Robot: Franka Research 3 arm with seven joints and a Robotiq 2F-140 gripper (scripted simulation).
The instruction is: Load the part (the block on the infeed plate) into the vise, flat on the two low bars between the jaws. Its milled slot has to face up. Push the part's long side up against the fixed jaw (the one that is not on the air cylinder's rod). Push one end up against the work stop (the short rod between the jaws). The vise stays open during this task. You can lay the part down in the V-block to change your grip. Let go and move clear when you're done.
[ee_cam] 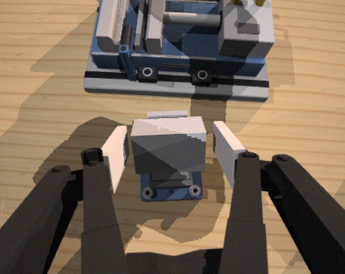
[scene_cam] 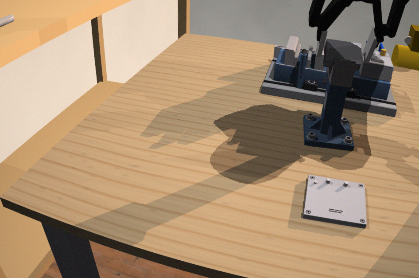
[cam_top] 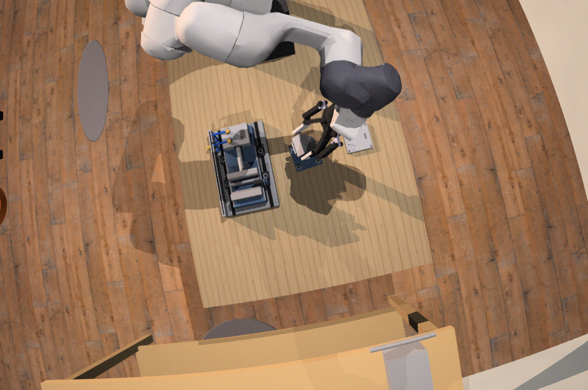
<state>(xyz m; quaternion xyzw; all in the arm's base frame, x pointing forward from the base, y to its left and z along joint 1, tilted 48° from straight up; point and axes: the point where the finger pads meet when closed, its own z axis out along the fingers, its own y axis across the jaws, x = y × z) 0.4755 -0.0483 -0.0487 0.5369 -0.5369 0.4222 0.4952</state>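
The part is 3 cm below my hand and 1 cm to the right of it. Round my hand: work stop: 18 cm to the right, 9 cm below, 6 cm ahead; v-block post: 12 cm below, 1 cm to the right; work stop post: 15 cm to the right, 12 cm below, 6 cm ahead.
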